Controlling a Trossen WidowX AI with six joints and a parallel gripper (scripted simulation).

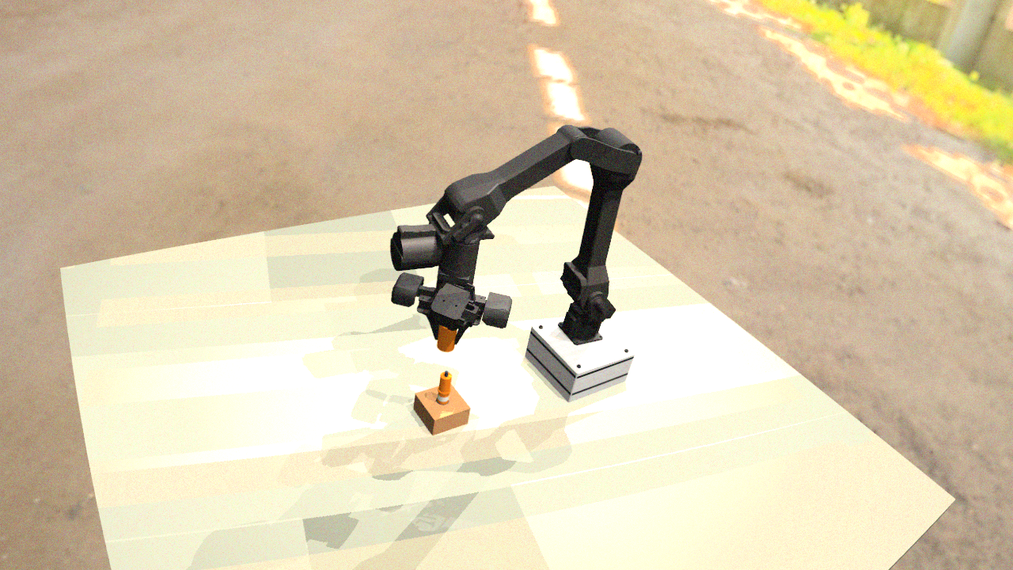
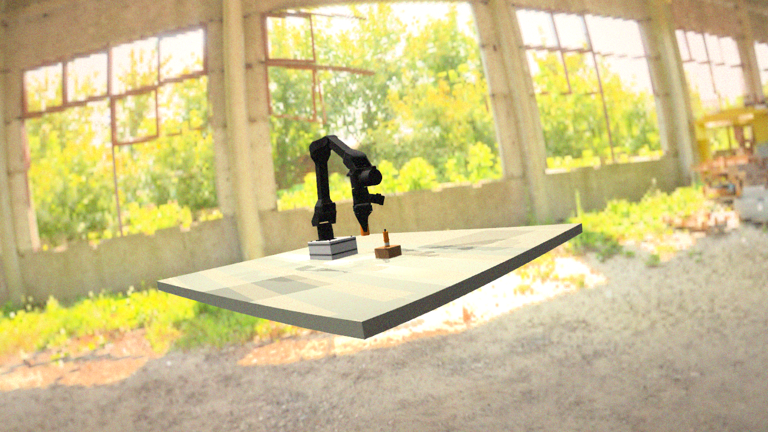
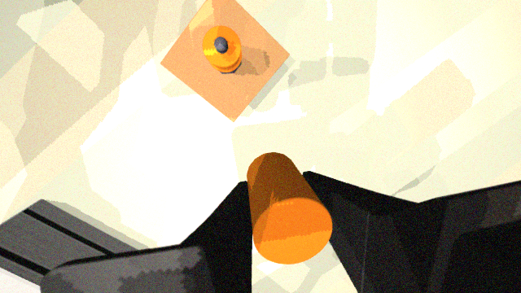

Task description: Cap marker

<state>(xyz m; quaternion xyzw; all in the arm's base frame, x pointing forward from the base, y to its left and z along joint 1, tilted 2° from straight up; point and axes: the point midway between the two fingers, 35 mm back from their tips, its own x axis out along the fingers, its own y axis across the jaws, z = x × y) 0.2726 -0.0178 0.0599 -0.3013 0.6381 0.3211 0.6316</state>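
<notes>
My gripper tip is 7 cm to the right of the marker band, 6 cm above it and 3 cm short of it. From my gripper tip the other things lie so: orange cap 1 cm above.
</notes>
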